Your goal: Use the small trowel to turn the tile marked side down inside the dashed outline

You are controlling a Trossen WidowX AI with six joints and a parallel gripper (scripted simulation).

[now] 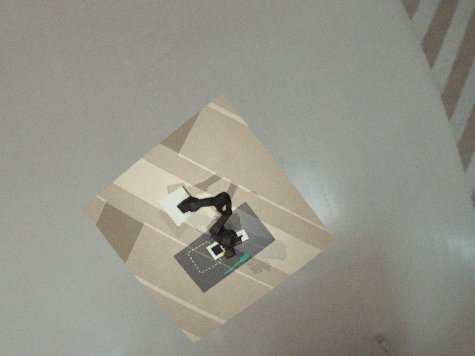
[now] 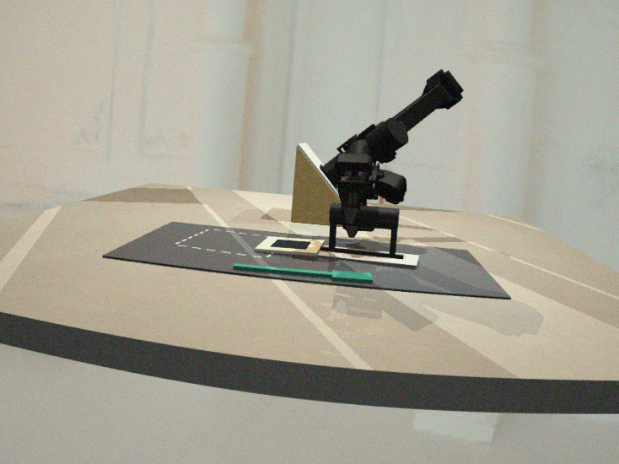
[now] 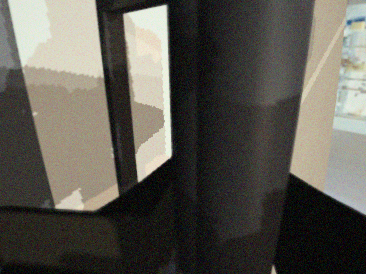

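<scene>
Right now the pale tile is 100 mm to the right of my gripper tip, 40 mm below it and 40 mm behind it. Round my gripper tip: green flat tool (120 mm ahead, 50 mm to the right, 50 mm below); grey mat (70 mm to the right, 70 mm below, 20 mm behind).
</scene>
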